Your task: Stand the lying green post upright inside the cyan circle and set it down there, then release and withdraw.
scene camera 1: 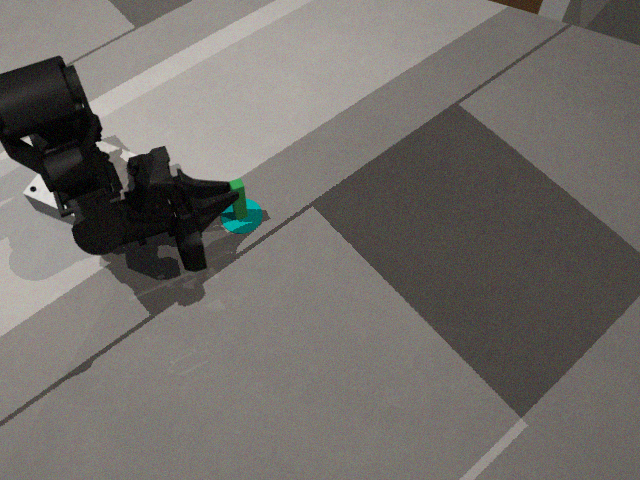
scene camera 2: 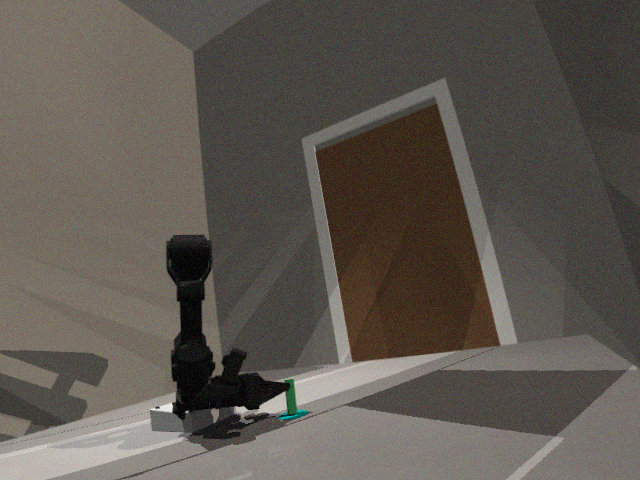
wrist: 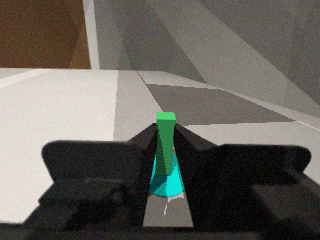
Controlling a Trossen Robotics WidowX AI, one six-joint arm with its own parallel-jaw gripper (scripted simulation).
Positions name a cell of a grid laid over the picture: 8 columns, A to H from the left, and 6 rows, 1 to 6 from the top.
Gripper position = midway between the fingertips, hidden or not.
The gripper shows in scene camera 1 (C3), in scene camera 2 (D5) and in the wrist view (E4).
